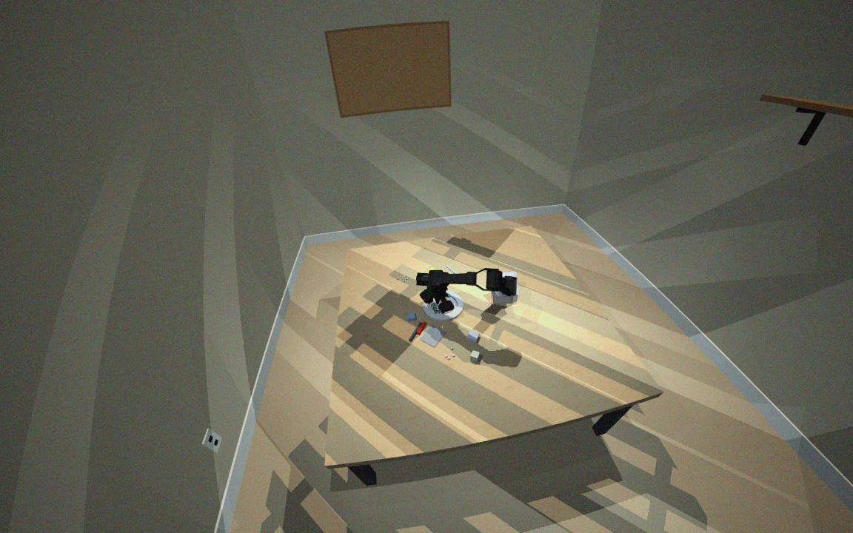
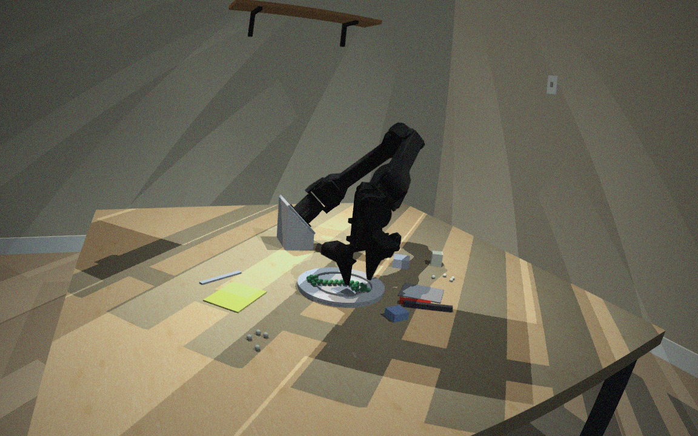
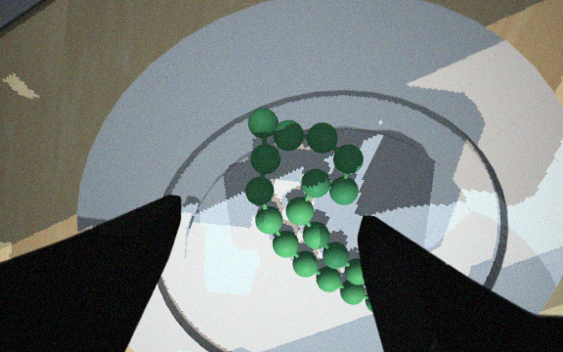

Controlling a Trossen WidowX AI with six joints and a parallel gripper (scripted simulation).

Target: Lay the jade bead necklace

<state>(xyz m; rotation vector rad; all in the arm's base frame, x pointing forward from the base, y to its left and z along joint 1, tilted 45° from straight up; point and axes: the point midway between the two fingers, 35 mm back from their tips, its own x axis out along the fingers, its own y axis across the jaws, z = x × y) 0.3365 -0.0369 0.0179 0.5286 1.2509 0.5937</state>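
Now: gripper tip 3 cm to the left of the round grey bead board, 2 cm past it and 1 cm above it. Also, from my gripper tip: grey plate 14 cm to the left, 7 cm ahead, 2 cm below; then blue block 15 cm ahead, 1 cm below; then red and black pen 13 cm ahead, 9 cm to the left, 1 cm below.
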